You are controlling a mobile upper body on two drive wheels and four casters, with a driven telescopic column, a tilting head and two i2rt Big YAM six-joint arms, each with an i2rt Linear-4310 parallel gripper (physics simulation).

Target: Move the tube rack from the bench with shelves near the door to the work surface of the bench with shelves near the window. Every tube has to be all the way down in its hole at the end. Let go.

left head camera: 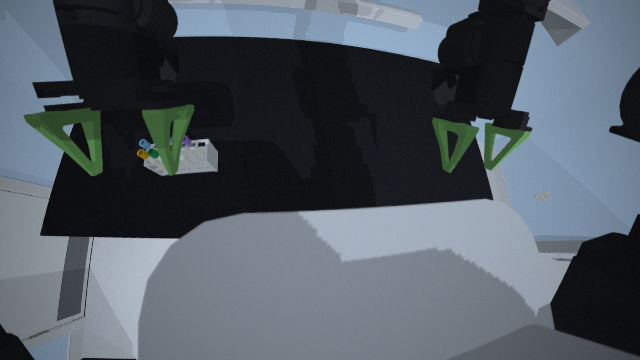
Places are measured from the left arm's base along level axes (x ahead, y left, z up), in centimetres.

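Pixels of known places: left gripper, fingertip midpoint: [134, 174]; right gripper, fingertip midpoint: [468, 170].
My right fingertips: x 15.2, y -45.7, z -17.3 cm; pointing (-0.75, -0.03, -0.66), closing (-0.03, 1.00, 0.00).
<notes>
Behind a point stands the place of what it marks.
The white tube rack [202, 157] @[z -45.0, x 28.8, y 4.9 cm] stands on the black bench top [330, 175] @[z -49.6, x 24.6, y -30.8 cm] at the left of the head camera view. Tubes with blue, orange, green and purple caps [153, 153] @[z -37.7, x 27.1, y 13.9 cm] show at its left and back part; how deep they sit cannot be told. My left gripper [134, 174] @[z -16.6, x 15.0, y 0.3 cm] is open, and its right-hand finger hides part of the rack and some tubes. Nothing shows held between its fingers. My right gripper [470, 171] @[z -17.3, x 15.2, y -45.7 cm] is open and empty over the right end of the bench top, far from the rack.
A pale rail [390, 15] @[z -31.5, x 79.2, y -54.1 cm] runs along the blue wall behind the bench. A white shelf bracket [565, 22] @[z -7.4, x 57.2, y -94.9 cm] is at the top right. The robot's own pale grey body [320, 300] @[z -4.0, x 4.9, y -18.7 cm] fills the lower middle. A wall outlet [542, 196] @[z -101.0, x 17.9, y -246.4 cm] is at the right.
</notes>
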